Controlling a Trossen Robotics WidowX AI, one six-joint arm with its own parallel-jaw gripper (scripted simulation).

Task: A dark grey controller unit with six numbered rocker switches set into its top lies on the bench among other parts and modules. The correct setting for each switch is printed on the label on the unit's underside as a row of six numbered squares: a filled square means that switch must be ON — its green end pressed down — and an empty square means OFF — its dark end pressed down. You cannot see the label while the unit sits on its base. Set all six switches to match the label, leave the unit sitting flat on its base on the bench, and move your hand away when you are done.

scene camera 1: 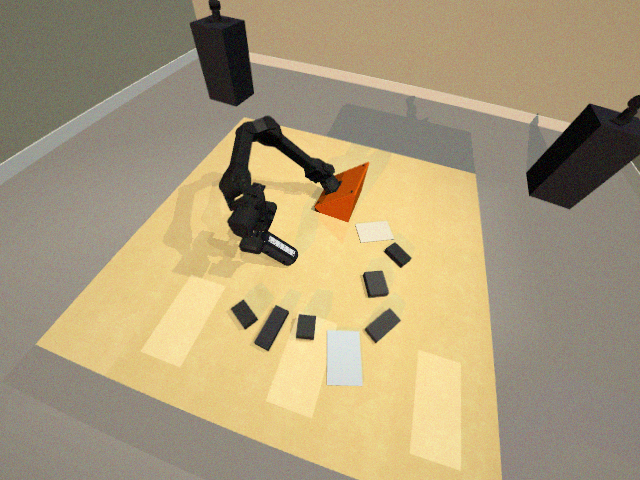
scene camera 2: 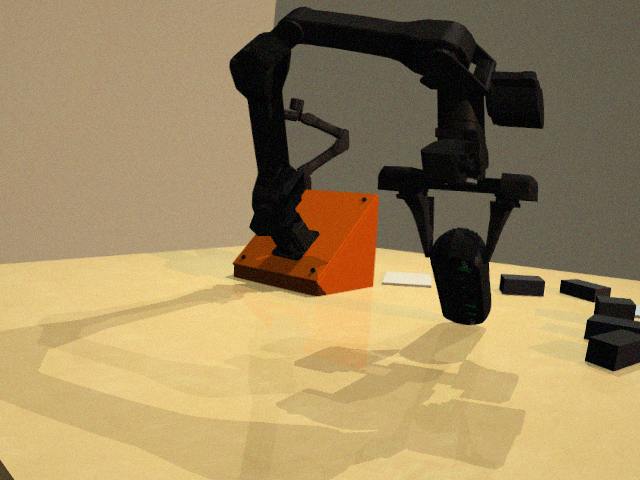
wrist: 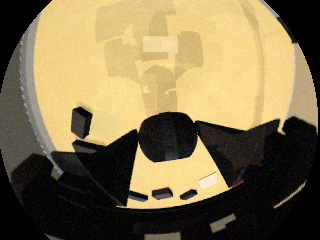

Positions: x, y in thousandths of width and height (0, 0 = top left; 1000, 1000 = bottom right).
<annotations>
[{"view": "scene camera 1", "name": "my gripper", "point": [410, 503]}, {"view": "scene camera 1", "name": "pale blue plate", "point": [538, 764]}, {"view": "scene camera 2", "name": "my gripper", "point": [715, 543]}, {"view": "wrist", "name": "my gripper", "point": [520, 535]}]
</annotations>
